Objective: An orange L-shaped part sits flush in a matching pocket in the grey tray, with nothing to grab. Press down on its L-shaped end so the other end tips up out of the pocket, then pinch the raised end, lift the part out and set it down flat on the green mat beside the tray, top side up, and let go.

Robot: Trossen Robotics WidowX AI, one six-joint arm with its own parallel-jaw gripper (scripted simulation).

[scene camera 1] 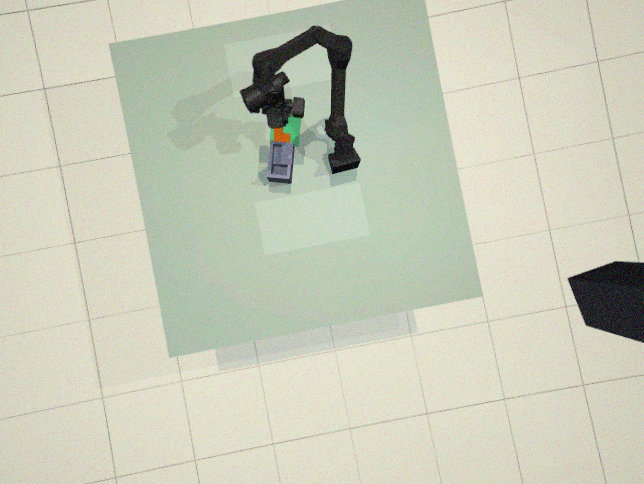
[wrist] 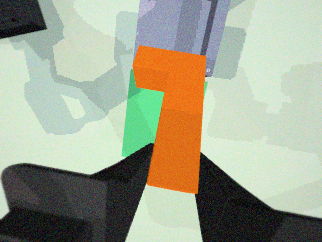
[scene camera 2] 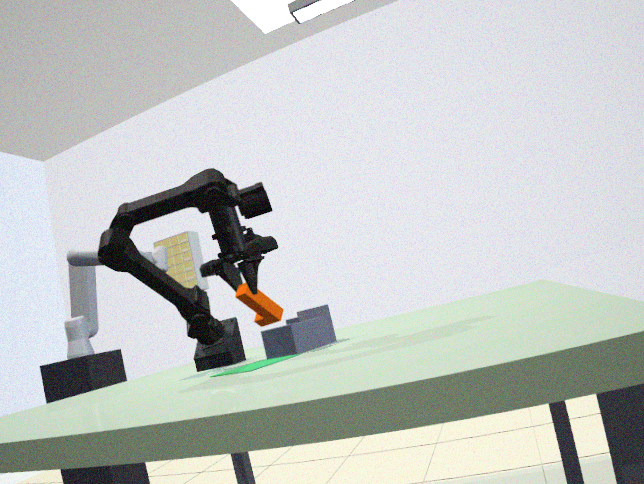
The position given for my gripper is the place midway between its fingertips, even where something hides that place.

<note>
My gripper [scene camera 2: 249, 296] carries an orange L-shaped part [scene camera 2: 267, 312]. I also see a green mat [wrist: 143, 109].
The orange L-shaped part is seen too in the wrist view [wrist: 175, 161]. My gripper is seen too in scene camera 1 [scene camera 1: 278, 117] and in the wrist view [wrist: 174, 152].
</note>
